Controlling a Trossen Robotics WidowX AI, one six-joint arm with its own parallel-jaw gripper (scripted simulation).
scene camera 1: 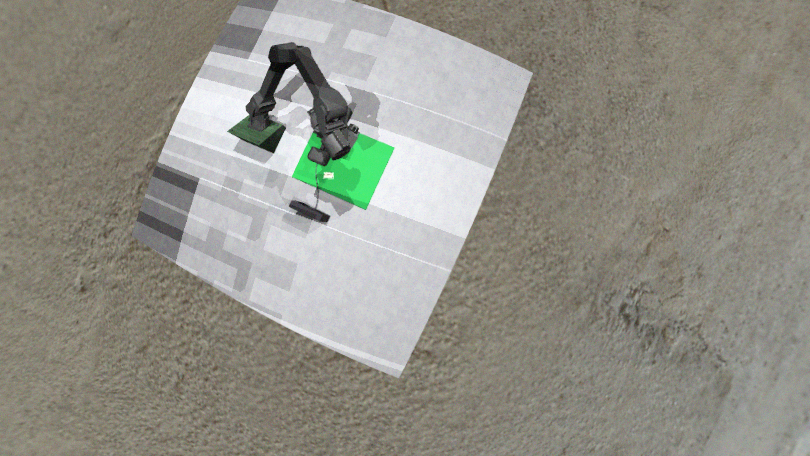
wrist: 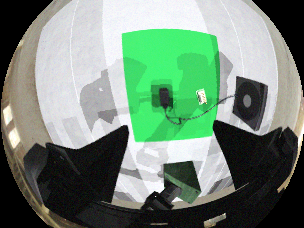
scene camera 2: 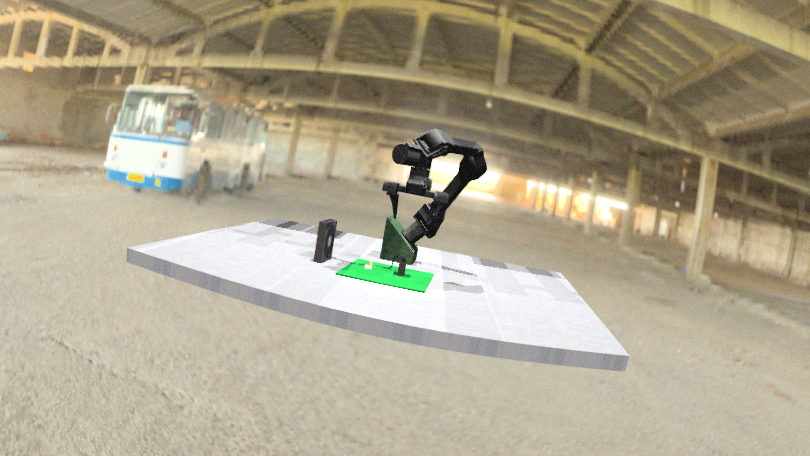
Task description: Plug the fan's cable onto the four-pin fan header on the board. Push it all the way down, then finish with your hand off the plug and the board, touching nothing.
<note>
My gripper is open and holds nothing. Further things: a black fan and a green board.
My gripper also shows in the wrist view.
</note>
